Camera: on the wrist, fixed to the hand. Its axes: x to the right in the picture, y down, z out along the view.
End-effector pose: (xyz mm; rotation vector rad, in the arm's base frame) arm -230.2 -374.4 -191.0 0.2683 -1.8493 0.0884
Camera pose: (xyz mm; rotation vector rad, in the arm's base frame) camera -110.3 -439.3 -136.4 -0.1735 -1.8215 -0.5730
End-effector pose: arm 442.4 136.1 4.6 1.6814 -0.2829 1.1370
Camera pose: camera 451.6 279.7 -24.6 1.1078 -0.5998 0.8298
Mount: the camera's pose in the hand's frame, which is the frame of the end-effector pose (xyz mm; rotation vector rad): 28.8 -86.2 -115.3 -0.6822 -0.0607 -0.0374
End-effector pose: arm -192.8 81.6 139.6 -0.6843 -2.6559 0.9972
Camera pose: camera -206.1 103.8 284.1 -0.7198 -3.0443 0.0695
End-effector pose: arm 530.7 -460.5 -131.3 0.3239 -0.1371 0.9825
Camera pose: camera 614.8 -443.7 -250.5 -0.2695 -0.5044 0.8342
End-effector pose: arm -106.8 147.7 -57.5 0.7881 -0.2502 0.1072
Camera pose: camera -41.8 169.4 -187.3 0.1174 -0.3055 -0.0397
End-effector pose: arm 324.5 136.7 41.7 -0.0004 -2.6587 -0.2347
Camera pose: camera 347.7 31.5 141.5 -0.1777 -2.5025 -1.1486
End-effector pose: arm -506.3 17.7 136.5 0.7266 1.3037 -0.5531
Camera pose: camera -639.4 47.6 82.2 0.1189 1.3378 -0.1310
